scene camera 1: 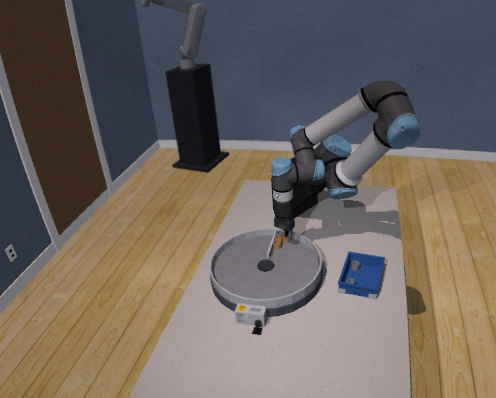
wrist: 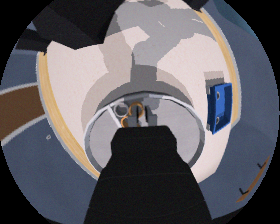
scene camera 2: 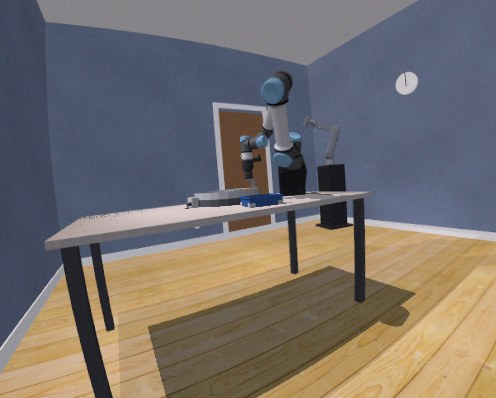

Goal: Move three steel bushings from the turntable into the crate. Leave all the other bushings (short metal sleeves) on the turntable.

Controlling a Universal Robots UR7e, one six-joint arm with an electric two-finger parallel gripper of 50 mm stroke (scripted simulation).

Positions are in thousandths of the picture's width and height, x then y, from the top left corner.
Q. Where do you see a blue crate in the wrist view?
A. At 795,484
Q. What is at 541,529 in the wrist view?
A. The gripper.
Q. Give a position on a blue crate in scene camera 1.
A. At 745,690
